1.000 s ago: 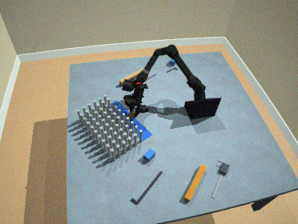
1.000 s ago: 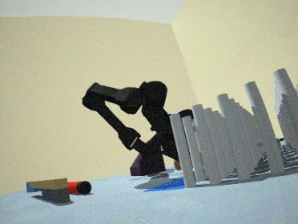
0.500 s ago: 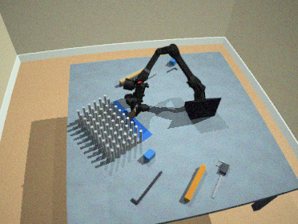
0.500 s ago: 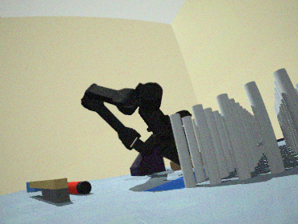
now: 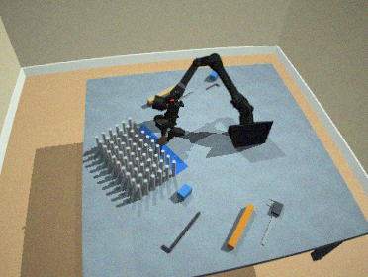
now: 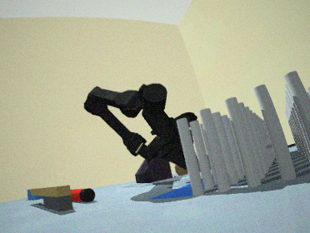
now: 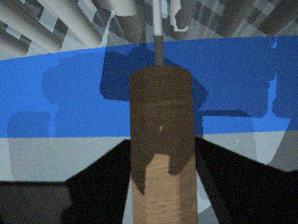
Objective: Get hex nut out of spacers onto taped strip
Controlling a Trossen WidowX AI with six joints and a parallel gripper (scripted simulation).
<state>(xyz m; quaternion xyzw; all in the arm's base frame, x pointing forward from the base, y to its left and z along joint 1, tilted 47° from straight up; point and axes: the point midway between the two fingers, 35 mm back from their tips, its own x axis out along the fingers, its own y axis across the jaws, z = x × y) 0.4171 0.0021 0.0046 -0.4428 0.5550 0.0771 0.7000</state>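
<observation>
Right now my gripper tip is 4 cm short of the blue taped strip, 3 cm to the right of it and 3 cm above it. Round my gripper tip: wooden-handled tool (8 cm ahead, 6 cm to the left); orange bar (30 cm behind, 49 cm to the left, 2 cm below); key (33 cm behind, 45 cm to the right, 3 cm below).
</observation>
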